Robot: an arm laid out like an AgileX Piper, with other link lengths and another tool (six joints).
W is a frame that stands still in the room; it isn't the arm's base.
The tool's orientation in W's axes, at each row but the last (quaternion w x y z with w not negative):
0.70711, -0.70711, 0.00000, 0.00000
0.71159, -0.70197, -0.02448, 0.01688
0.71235, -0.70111, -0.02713, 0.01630
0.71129, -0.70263, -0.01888, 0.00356
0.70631, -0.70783, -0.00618, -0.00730
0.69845, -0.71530, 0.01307, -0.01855
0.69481, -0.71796, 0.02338, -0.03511
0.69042, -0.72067, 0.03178, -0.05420
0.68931, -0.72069, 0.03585, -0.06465
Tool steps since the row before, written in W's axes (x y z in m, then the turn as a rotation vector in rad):
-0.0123, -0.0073, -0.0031, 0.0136, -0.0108, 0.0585
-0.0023, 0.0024, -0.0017, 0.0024, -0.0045, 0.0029
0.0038, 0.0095, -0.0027, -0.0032, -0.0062, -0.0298
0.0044, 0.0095, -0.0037, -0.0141, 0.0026, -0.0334
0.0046, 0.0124, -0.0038, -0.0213, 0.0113, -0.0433
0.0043, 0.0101, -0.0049, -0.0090, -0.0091, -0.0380
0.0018, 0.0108, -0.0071, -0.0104, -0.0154, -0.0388
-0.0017, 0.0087, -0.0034, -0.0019, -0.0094, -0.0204
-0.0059, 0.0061, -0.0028, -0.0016, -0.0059, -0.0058
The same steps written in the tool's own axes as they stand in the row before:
-0.0123, 0.0031, -0.0073, 0.0136, -0.0585, -0.0108
-0.0022, 0.0017, 0.0025, 0.0022, -0.0029, -0.0046
0.0043, 0.0029, 0.0092, -0.0040, 0.0296, -0.0065
0.0046, 0.0039, 0.0093, -0.0147, 0.0331, 0.0027
0.0045, 0.0039, 0.0124, -0.0221, 0.0429, 0.0114
0.0038, 0.0047, 0.0104, -0.0089, 0.0381, -0.0086
0.0008, 0.0068, 0.0111, -0.0098, 0.0391, -0.0150
-0.0029, 0.0030, 0.0086, -0.0014, 0.0207, -0.0087
-0.0068, 0.0023, 0.0053, -0.0010, 0.0060, -0.0058

